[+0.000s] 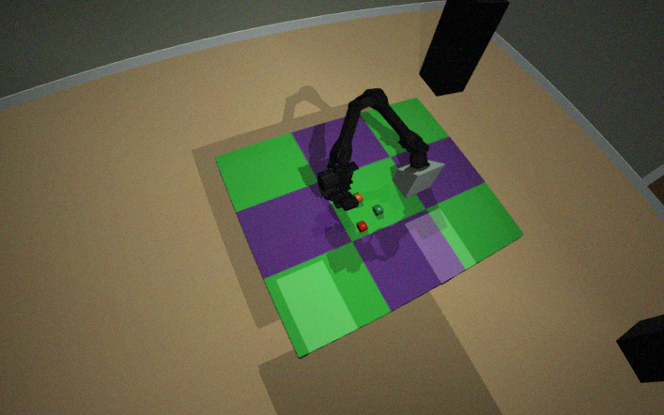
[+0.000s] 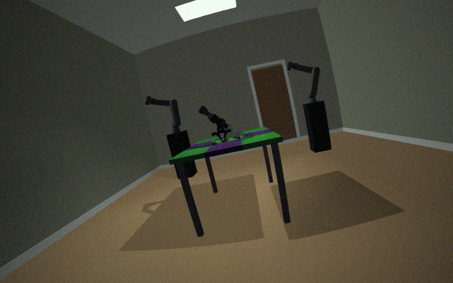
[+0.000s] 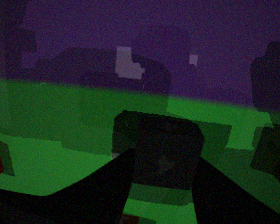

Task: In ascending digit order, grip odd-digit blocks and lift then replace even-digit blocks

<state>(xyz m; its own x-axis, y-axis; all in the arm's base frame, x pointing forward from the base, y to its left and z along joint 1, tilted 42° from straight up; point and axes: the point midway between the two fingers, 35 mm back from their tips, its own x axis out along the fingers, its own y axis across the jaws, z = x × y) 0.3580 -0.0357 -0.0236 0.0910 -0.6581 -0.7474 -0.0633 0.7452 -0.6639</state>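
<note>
The grey block lies right at my gripper tip. From my gripper tip the other things lie so: white block: 12 cm to the right, 7 cm behind; then red block: 14 cm to the left, 4 cm behind; then yellow block: 10 cm to the right, 1 cm ahead.
</note>
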